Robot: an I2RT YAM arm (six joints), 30 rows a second.
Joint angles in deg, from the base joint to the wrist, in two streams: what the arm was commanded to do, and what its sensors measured. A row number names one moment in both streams.
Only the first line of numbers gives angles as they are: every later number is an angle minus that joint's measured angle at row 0.
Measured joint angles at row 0:
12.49 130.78 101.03 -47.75 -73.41 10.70
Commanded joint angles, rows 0 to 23:
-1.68 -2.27 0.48 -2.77 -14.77 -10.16
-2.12 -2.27 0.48 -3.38 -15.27 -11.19
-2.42 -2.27 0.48 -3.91 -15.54 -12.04
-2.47 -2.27 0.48 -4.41 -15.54 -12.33
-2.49 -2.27 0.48 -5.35 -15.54 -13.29
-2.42 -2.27 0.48 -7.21 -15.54 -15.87
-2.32 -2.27 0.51 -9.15 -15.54 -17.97
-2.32 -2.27 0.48 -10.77 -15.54 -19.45
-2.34 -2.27 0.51 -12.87 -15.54 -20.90
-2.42 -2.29 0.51 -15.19 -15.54 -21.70
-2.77 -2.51 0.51 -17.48 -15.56 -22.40
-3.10 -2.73 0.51 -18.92 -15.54 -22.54
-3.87 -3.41 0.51 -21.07 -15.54 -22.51
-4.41 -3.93 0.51 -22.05 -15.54 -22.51
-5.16 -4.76 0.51 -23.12 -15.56 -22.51
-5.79 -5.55 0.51 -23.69 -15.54 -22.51
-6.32 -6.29 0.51 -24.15 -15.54 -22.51
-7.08 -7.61 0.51 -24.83 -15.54 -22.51
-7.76 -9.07 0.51 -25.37 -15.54 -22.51
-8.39 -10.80 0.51 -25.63 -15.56 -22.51
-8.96 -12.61 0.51 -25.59 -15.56 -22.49
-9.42 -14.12 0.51 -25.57 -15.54 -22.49
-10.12 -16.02 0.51 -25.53 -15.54 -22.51
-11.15 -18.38 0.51 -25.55 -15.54 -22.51
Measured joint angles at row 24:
-9.51 -11.10 0.05 -25.37 -13.74 -21.42
